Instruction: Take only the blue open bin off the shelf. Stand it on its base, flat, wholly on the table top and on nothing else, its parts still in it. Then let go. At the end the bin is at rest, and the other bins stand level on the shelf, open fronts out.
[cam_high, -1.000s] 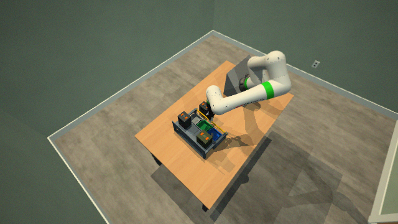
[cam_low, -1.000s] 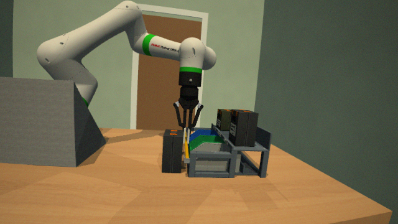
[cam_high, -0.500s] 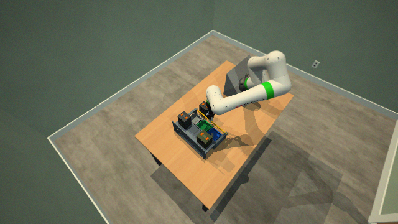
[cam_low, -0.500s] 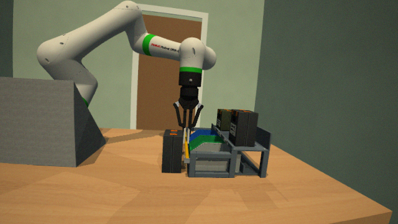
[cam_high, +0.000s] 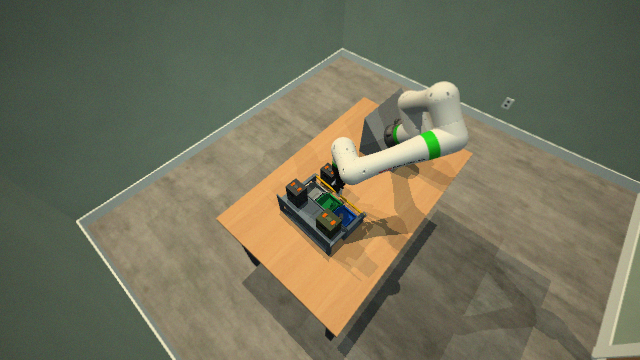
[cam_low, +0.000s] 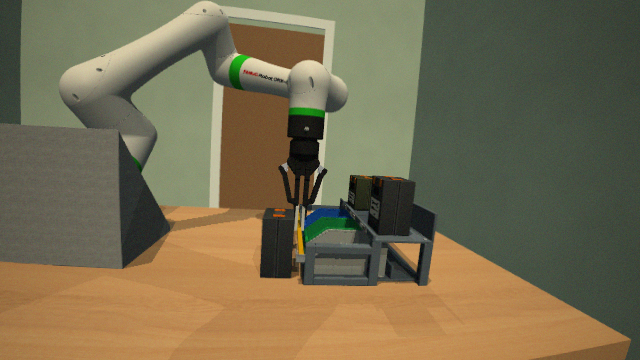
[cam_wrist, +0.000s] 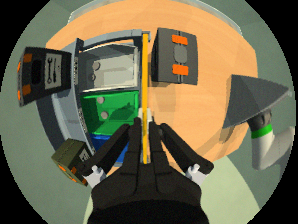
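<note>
My hand is 100 mm short of the green bin, 20 mm to the left of it and 50 mm above it. Round my hand: grey bin 80 mm ahead, 130 mm to the right, 50 mm below; black box 70 mm behind, 110 mm to the right, 30 mm below; yellow rod 30 mm below.
</note>
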